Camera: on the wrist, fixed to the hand. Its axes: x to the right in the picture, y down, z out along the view.
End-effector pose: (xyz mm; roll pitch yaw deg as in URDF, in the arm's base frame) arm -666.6 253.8 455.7 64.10 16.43 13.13
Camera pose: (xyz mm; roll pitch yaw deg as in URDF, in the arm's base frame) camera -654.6 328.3 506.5 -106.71 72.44 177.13
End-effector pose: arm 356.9 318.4 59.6 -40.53 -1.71 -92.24
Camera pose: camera 393.6 301.4 -21.9 0.44 -9.84 176.97
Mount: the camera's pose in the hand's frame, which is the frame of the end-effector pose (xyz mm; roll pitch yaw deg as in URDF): 13.1 81.6 -38.0 -1.67 30.67 -90.57
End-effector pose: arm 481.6 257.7 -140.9 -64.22 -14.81 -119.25
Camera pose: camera 465.3 226.0 -224.6 16.52 -32.15 140.58
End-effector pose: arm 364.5 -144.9 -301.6 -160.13 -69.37 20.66
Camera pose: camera 393.4 -229.8 -286.5 102.04 -15.31 159.45
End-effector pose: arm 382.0 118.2 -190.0 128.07 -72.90 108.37
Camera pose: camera 426.6 48.8 -151.7 104.63 6.59 178.11
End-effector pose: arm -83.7 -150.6 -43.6 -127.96 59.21 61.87
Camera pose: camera -26.4 -213.5 -75.8 -95.72 -31.00 70.38
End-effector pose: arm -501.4 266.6 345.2 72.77 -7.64 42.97
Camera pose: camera -539.6 313.7 413.0 150.20 74.81 105.50
